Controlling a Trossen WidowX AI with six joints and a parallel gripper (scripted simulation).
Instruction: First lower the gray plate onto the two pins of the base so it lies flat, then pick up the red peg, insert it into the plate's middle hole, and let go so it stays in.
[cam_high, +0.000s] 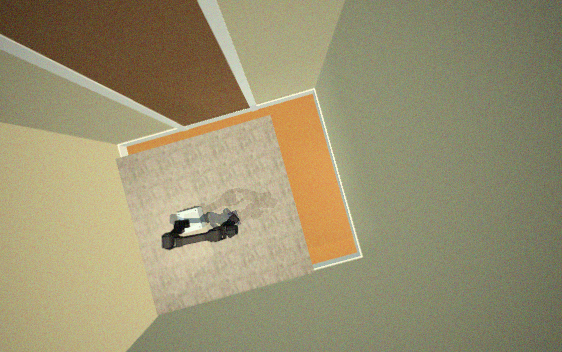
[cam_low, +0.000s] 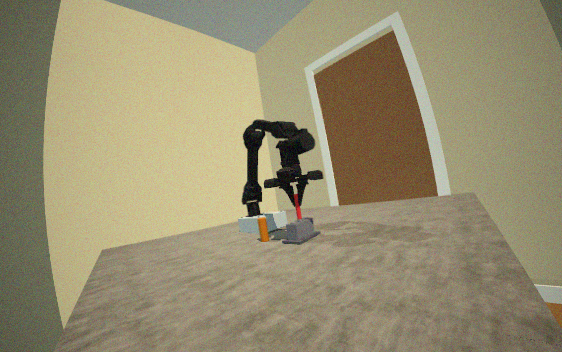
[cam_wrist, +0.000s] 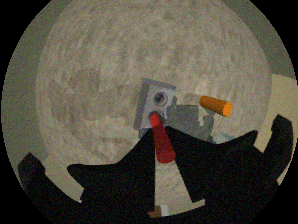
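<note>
Now: gripper tip 6 cm above the gray plate. Also, from my gripper tip: flat base (10 cm below); then red peg (right at my gripper tip); then orange cylinder (12 cm behind, 7 cm to the right, 7 cm below).
</note>
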